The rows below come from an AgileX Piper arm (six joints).
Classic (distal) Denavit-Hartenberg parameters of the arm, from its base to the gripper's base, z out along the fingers. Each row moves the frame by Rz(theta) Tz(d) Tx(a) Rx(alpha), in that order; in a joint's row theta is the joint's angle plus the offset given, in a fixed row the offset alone. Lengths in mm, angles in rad.
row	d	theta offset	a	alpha
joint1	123	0	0	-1.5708
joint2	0	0.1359	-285	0
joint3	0	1.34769	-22	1.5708
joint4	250.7	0	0	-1.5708
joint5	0	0	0	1.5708
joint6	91	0	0	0
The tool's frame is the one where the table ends.
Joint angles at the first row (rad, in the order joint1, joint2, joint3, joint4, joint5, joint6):
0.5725 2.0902 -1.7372 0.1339 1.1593 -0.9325
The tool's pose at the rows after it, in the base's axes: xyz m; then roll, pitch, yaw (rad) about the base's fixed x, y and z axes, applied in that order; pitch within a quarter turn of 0, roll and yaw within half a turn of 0:
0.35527 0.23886 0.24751 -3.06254 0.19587 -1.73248
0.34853 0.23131 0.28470 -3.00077 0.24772 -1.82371
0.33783 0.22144 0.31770 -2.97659 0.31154 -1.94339
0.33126 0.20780 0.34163 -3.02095 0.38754 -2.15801
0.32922 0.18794 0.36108 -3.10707 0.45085 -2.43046
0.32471 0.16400 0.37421 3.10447 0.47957 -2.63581
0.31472 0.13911 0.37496 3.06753 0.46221 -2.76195
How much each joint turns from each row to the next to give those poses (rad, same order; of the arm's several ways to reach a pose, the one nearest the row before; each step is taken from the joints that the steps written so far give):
0.0000 -0.0585 -0.0313 -0.0362 0.0465 0.0775
0.0000 -0.0764 -0.0191 -0.0320 0.0076 0.1128
-0.0024 -0.0772 -0.0061 -0.0181 0.0120 0.1319
-0.0212 -0.0596 -0.0015 0.0042 0.0076 0.1921
-0.0434 -0.0509 0.0000 0.0066 0.0042 0.2139
-0.0533 -0.0591 0.0310 0.0070 0.0000 0.1353
-0.0533 -0.0699 0.0837 0.0039 0.0000 0.0635

